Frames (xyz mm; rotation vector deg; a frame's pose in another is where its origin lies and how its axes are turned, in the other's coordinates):
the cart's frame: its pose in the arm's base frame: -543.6 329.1 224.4 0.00 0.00 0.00
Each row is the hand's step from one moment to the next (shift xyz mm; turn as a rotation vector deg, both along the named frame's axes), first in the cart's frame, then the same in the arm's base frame.
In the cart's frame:
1: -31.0 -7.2 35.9 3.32 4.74 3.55
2: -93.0 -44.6 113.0 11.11 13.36 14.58
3: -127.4 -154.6 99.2 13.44 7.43 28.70
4: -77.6 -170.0 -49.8 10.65 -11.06 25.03
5: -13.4 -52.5 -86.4 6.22 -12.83 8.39
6: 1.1 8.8 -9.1 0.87 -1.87 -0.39
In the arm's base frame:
1: -31.0 -7.2 35.9 3.32 4.74 3.55
2: -93.0 -44.6 113.0 11.11 13.36 14.58
3: -127.4 -154.6 99.2 13.44 7.43 28.70
4: -77.6 -170.0 -49.8 10.65 -11.06 25.03
5: -13.4 -52.5 -86.4 6.22 -12.83 8.39
6: 1.1 8.8 -9.1 0.87 -1.87 -0.39

